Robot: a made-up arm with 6 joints. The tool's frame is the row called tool. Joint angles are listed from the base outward.
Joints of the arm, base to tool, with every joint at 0 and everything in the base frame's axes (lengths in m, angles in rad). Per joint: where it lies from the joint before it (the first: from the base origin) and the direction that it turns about. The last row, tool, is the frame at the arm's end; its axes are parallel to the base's.
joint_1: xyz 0 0 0.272 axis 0 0 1
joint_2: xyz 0 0 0 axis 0 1 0
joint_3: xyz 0 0 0.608 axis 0 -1 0
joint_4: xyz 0 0 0 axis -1 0 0
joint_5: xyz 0.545 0 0 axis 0 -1 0
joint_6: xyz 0 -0.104 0 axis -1 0 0
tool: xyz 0 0 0
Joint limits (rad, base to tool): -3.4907..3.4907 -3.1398..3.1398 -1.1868..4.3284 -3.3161..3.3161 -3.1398..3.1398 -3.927..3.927
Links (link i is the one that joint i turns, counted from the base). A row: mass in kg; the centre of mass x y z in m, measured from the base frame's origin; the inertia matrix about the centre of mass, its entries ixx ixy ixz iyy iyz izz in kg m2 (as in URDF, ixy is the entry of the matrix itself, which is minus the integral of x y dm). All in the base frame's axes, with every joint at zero. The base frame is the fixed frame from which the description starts. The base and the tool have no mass.
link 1: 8.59; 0.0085 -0.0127 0.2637; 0.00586 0 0 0.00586 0 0.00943
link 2: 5.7; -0.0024 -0.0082 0.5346; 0.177 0 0 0.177 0 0.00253
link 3: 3.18; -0.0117 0.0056 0.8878; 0.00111 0 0 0.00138 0 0.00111
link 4: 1.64; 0.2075 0.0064 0.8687; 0.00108 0 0 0.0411 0 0.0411
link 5: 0.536; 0.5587 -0.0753 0.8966; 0.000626 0 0 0.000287 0 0.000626
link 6: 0.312; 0.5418 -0.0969 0.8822; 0.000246 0 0 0.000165 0 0.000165
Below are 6 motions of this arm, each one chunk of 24 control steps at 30 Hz.
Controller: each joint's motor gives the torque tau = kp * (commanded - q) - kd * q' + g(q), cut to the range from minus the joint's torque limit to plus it. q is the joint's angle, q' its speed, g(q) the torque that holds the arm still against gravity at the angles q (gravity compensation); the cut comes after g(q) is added. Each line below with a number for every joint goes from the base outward.
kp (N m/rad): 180 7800 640 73 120 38
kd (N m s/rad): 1.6 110 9 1.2 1.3 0.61
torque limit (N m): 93 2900 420 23 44 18
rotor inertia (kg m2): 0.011 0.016 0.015 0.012 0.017 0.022
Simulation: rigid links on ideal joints. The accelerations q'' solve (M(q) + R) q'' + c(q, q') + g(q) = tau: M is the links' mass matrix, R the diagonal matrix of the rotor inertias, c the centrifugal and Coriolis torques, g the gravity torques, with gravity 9.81 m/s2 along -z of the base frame. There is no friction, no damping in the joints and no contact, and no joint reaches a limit. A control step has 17 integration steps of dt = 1/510 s. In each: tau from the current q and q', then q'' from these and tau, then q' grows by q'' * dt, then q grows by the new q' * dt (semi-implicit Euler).
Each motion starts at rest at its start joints. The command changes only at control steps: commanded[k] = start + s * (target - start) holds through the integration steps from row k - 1 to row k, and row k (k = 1, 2, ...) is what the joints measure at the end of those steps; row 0 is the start. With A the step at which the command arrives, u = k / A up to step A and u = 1 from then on. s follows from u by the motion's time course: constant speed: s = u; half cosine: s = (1 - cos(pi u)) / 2; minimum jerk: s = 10 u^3 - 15 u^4 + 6 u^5; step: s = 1 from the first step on.
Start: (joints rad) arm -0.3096 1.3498 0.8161 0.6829 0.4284 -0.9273
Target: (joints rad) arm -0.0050 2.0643 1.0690 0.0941 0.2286 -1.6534
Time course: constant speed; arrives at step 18
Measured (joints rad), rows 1 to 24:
1: -0.3090 1.3826 0.8605 0.6680 0.4171 -0.9543
2: -0.3068 1.4278 0.8676 0.6400 0.4045 -1.0071
3: -0.3021 1.4733 0.8534 0.5843 0.3926 -1.0555
4: -0.2948 1.5157 0.8553 0.5377 0.3812 -1.0928
5: -0.2846 1.5537 0.8765 0.5101 0.3705 -1.1290
6: -0.2710 1.5905 0.9027 0.4885 0.3600 -1.1697
7: -0.2534 1.6290 0.9215 0.4611 0.3490 -1.2119
8: -0.2320 1.6696 0.9319 0.4259 0.3377 -1.2528
9: -0.2068 1.7106 0.9405 0.3883 0.3263 -1.2924
10: -0.1783 1.7507 0.9527 0.3537 0.3152 -1.3322
11: -0.1471 1.7899 0.9687 0.3230 0.3042 -1.3726
12: -0.1137 1.8289 0.9854 0.2933 0.2933 -1.4132
13: -0.0790 1.8684 1.0004 0.2620 0.2822 -1.4535
14: -0.0440 1.9083 1.0135 0.2288 0.2710 -1.4937
15: -0.0096 1.9483 1.0264 0.1951 0.2599 -1.5339
16: 0.0229 1.9880 1.0400 0.1621 0.2488 -1.5742
17: 0.0526 2.0276 1.0544 0.1298 0.2378 -1.6145
18: 0.0782 2.0672 1.0688 0.0976 0.2267 -1.6548
19: 0.0980 2.0744 1.0372 0.0725 0.2264 -1.6690
20: 0.1090 2.0694 1.0443 0.0637 0.2276 -1.6581
21: 0.1109 2.0635 1.0726 0.0950 0.2288 -1.6488
22: 0.1045 2.0603 1.0863 0.1136 0.2295 -1.6494
23: 0.0907 2.0616 1.0805 0.1080 0.2291 -1.6531
24: 0.0702 2.0646 1.0679 0.0943 0.2284 -1.6544

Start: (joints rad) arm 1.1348 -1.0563 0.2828 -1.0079 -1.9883 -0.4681
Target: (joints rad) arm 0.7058 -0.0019 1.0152 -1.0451 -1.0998 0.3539
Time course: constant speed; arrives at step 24
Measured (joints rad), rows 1 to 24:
1: 1.1337 -1.0181 0.3304 -1.0079 -1.9466 -0.4448
2: 1.1293 -0.9654 0.3625 -1.0031 -1.9059 -0.4005
3: 1.1199 -0.9191 0.3720 -1.0109 -1.8713 -0.3598
4: 1.1037 -0.8752 0.3966 -1.0176 -1.8347 -0.3280
5: 1.0798 -0.8325 0.4354 -1.0161 -1.7971 -0.2969
6: 1.0482 -0.7899 0.4726 -1.0149 -1.7598 -0.2623
7: 1.0101 -0.7461 0.5030 -1.0173 -1.7229 -0.2266
8: 0.9680 -0.7015 0.5301 -1.0211 -1.6862 -0.1921
9: 0.9266 -0.6571 0.5584 -1.0238 -1.6493 -0.1585
10: 0.8916 -0.6132 0.5894 -1.0250 -1.6123 -0.1246
11: 0.8690 -0.5695 0.6213 -1.0252 -1.5751 -0.0901
12: 0.8628 -0.5257 0.6523 -1.0253 -1.5380 -0.0557
13: 0.8726 -0.4816 0.6822 -1.0259 -1.5009 -0.0214
14: 0.8907 -0.4376 0.7119 -1.0274 -1.4640 0.0127
15: 0.9019 -0.3936 0.7420 -1.0305 -1.4271 0.0469
16: 0.8886 -0.3497 0.7723 -1.0353 -1.3904 0.0812
17: 0.8434 -0.3059 0.8026 -1.0393 -1.3536 0.1155
18: 0.7840 -0.2621 0.8331 -1.0381 -1.3163 0.1497
19: 0.7480 -0.2182 0.8645 -1.0310 -1.2785 0.1839
20: 0.7543 -0.1742 0.8956 -1.0284 -1.2413 0.2181
21: 0.7713 -0.1303 0.9256 -1.0394 -1.2053 0.2524
22: 0.7594 -0.0862 0.9548 -1.0508 -1.1690 0.2868
23: 0.7241 -0.0421 0.9844 -1.0480 -1.1314 0.3211
24: 0.6925 0.0018 1.0153 -1.0408 -1.0937 0.3552

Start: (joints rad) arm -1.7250 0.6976 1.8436 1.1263 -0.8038 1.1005
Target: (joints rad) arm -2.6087 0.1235 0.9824 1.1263 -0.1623 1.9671
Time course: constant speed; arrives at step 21
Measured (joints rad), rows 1 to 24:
1: -1.7283 0.6728 1.7891 1.1241 -0.7687 1.1273
2: -1.7405 0.6430 1.7488 1.1222 -0.7383 1.1796
3: -1.7677 0.6135 1.7196 1.1301 -0.7072 1.2301
4: -1.8137 0.5851 1.6834 1.1347 -0.6763 1.2701
5: -1.8789 0.5587 1.6390 1.1328 -0.6461 1.3074
6: -1.9591 0.5331 1.5916 1.1278 -0.6160 1.3479
7: -2.0474 0.5068 1.5470 1.1228 -0.5859 1.3904
8: -2.1348 0.4792 1.5071 1.1197 -0.5557 1.4326
9: -2.2115 0.4508 1.4698 1.1182 -0.5253 1.4741
10: -2.2677 0.4224 1.4323 1.1178 -0.4949 1.5154
11: -2.2977 0.3945 1.3929 1.1183 -0.4642 1.5568
12: -2.3025 0.3672 1.3516 1.1200 -0.4335 1.5980
13: -2.2917 0.3402 1.3093 1.1234 -0.4025 1.6389
14: -2.2822 0.3131 1.2670 1.1283 -0.3714 1.6796
15: -2.2930 0.2859 1.2256 1.1332 -0.3404 1.7205
16: -2.3380 0.2586 1.1846 1.1354 -0.3097 1.7616
17: -2.4175 0.2316 1.1429 1.1327 -0.2795 1.8031
18: -2.5148 0.2047 1.1002 1.1250 -0.2498 1.8448
19: -2.6012 0.1774 1.0586 1.1159 -0.2200 1.8865
20: -2.6513 0.1493 1.0197 1.1117 -0.1897 1.9280
21: -2.6596 0.1211 0.9821 1.1159 -0.1586 1.9694
22: -2.6340 0.1182 0.9961 1.1240 -0.1623 1.9836
23: -2.5979 0.1215 0.9936 1.1339 -0.1619 1.9723
24: -2.5764 0.1243 0.9791 1.1316 -0.1618 1.9624

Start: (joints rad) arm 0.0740 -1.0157 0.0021 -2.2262 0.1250 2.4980
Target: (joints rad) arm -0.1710 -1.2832 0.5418 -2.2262 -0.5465 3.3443
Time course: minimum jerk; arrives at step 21
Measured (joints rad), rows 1 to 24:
1: 0.0740 -1.0159 0.0023 -2.2260 0.1242 2.4986
2: 0.0738 -1.0174 0.0044 -2.2250 0.1194 2.5027
3: 0.0731 -1.0215 0.0114 -2.2237 0.1079 2.5150
4: 0.0713 -1.0290 0.0262 -2.2230 0.0882 2.5383
5: 0.0677 -1.0401 0.0491 -2.2232 0.0597 2.5731
6: 0.0616 -1.0547 0.0793 -2.2236 0.0225 2.6188
7: 0.0524 -1.0725 0.1158 -2.2239 -0.0224 2.6747
8: 0.0394 -1.0930 0.1576 -2.2239 -0.0739 2.7393
9: 0.0226 -1.1155 0.2037 -2.2242 -0.1303 2.8104
10: 0.0021 -1.1393 0.2525 -2.2246 -0.1895 2.8855
11: -0.0218 -1.1635 0.3022 -2.2253 -0.2496 2.9619
12: -0.0484 -1.1872 0.3507 -2.2261 -0.3082 3.0369
13: -0.0769 -1.2095 0.3964 -2.2270 -0.3634 3.1076
14: -0.1064 -1.2298 0.4377 -2.2281 -0.4132 3.1718
15: -0.1359 -1.2472 0.4732 -2.2292 -0.4560 3.2272
16: -0.1644 -1.2614 0.5019 -2.2301 -0.4907 3.2723
17: -0.1909 -1.2720 0.5231 -2.2309 -0.5167 3.3063
18: -0.2142 -1.2790 0.5369 -2.2313 -0.5340 3.3291
19: -0.2334 -1.2828 0.5438 -2.2311 -0.5434 3.3416
20: -0.2474 -1.2839 0.5451 -2.2305 -0.5468 3.3459
21: -0.2555 -1.2835 0.5431 -2.2292 -0.5469 3.3453
22: -0.2573 -1.2830 0.5407 -2.2275 -0.5467 3.3439
23: -0.2529 -1.2829 0.5401 -2.2268 -0.5466 3.3437
24: -0.2425 -1.2831 0.5412 -2.2273 -0.5467 3.3442

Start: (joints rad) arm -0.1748 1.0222 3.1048 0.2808 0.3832 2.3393
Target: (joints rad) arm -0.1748 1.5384 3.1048 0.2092 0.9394 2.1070
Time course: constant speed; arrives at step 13
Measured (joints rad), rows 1 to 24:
1: -0.1755 1.0561 3.1224 0.2900 0.4319 2.3278
2: -0.1769 1.1051 3.1162 0.2870 0.4768 2.3056
3: -0.1781 1.1468 3.0955 0.2588 0.5179 2.2833
4: -0.1785 1.1856 3.0921 0.2447 0.5607 2.2650
5: -0.1782 1.2245 3.1017 0.2498 0.6039 2.2488
6: -0.1777 1.2635 3.1078 0.2526 0.6467 2.2322
7: -0.1771 1.3033 3.1061 0.2458 0.6894 2.2141
8: -0.1764 1.3435 3.1022 0.2356 0.7322 2.1955
9: -0.1755 1.3834 3.1009 0.2283 0.7750 2.1774
10: -0.1745 1.4230 3.1022 0.2241 0.8178 2.1597
11: -0.1736 1.4625 3.1036 0.2203 0.8605 2.1421
12: -0.1728 1.5022 3.1036 0.2150 0.9033 2.1242
13: -0.1722 1.5420 3.1030 0.2087 0.9461 2.1063
14: -0.1715 1.5479 3.0848 0.1931 0.9411 2.1000
15: -0.1706 1.5387 3.0908 0.1905 0.9385 2.1047
16: -0.1698 1.5363 3.1118 0.2139 0.9392 2.1088
17: -0.1697 1.5373 3.1159 0.2230 0.9394 2.1088
18: -0.1702 1.5383 3.1063 0.2124 0.9394 2.1071
19: -0.1710 1.5390 3.0999 0.2037 0.9394 2.1063
20: -0.1719 1.5389 3.1015 0.2049 0.9394 2.1066
21: -0.1729 1.5383 3.1055 0.2097 0.9394 2.1071
22: -0.1742 1.5381 3.1069 0.2116 0.9394 2.1072
23: -0.1755 1.5383 3.1056 0.2103 0.9394 2.1071
24: -0.1767 1.5385 3.1041 0.2085 0.9394 2.1069

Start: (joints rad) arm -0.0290 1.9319 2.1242 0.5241 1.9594 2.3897
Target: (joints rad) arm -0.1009 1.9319 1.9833 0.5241 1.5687 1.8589
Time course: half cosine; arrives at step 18
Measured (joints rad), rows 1 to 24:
1: -0.0290 1.9318 2.1234 0.5244 1.9560 2.3871
2: -0.0292 1.9317 2.1206 0.5249 1.9462 2.3767
3: -0.0295 1.9317 2.1154 0.5251 1.9310 2.3567
4: -0.0302 1.9318 2.1079 0.5248 1.9107 2.3288
5: -0.0314 1.9318 2.0987 0.5245 1.8860 2.2953
6: -0.0333 1.9319 2.0884 0.5244 1.8575 2.2570
7: -0.0362 1.9319 2.0772 0.5244 1.8262 2.2146
8: -0.0401 1.9319 2.0652 0.5244 1.7930 2.1693
9: -0.0452 1.9319 2.0528 0.5243 1.7590 2.1226
10: -0.0514 1.9320 2.0404 0.5241 1.7251 2.0760
11: -0.0588 1.9320 2.0284 0.5240 1.6924 2.0309
12: -0.0673 1.9320 2.0172 0.5238 1.6618 1.9886
13: -0.0767 1.9320 2.0071 0.5236 1.6344 1.9505
14: -0.0867 1.9321 1.9985 0.5235 1.6109 1.9176
15: -0.0969 1.9321 1.9915 0.5233 1.5920 1.8910
16: -0.1070 1.9321 1.9864 0.5231 1.5784 1.8715
17: -0.1165 1.9321 1.9833 0.5230 1.5705 1.8597
18: -0.1250 1.9321 1.9824 0.5228 1.5684 1.8559
19: -0.1320 1.9320 1.9829 0.5231 1.5688 1.8577
20: -0.1372 1.9319 1.9835 0.5235 1.5688 1.8598
21: -0.1403 1.9318 1.9837 0.5237 1.5687 1.8598
22: -0.1412 1.9319 1.9835 0.5235 1.5688 1.8590
23: -0.1399 1.9319 1.9832 0.5232 1.5688 1.8587
24: -0.1364 1.9319 1.9831 0.5232 1.5688 1.8589

